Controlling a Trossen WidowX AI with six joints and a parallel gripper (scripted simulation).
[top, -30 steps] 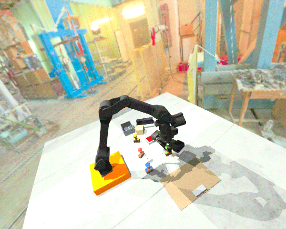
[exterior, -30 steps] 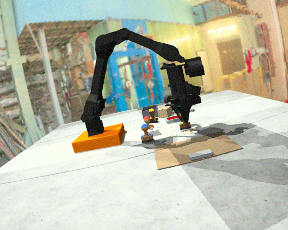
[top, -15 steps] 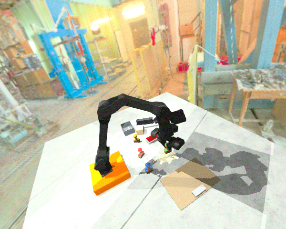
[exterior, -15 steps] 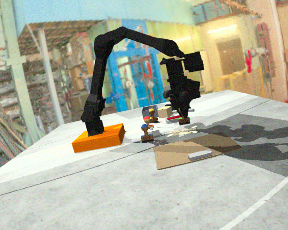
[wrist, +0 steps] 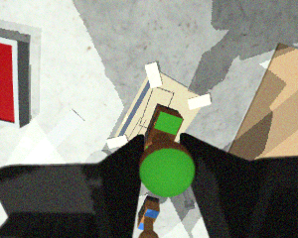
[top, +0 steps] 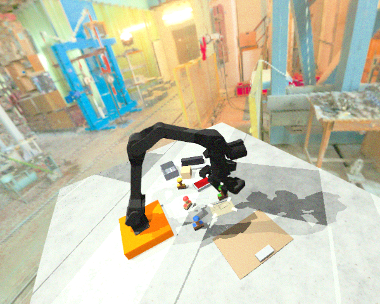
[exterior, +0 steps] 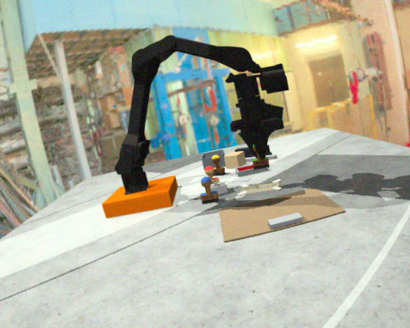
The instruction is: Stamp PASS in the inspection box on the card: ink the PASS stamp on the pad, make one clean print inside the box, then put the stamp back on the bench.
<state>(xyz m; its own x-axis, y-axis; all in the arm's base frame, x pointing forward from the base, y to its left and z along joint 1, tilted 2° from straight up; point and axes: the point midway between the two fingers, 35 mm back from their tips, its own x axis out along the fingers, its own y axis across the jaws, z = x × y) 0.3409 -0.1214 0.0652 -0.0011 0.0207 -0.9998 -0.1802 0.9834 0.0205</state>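
Now: gripper tip 2 cm past the card and 8 cm above it. Also, from my gripper tip: green-knobbed stamp (right at my gripper tip); then red-knobbed stamp (12 cm behind, 10 cm to the left, 5 cm below); then blue-knobbed stamp (15 cm behind, 1 cm to the right, 5 cm below).
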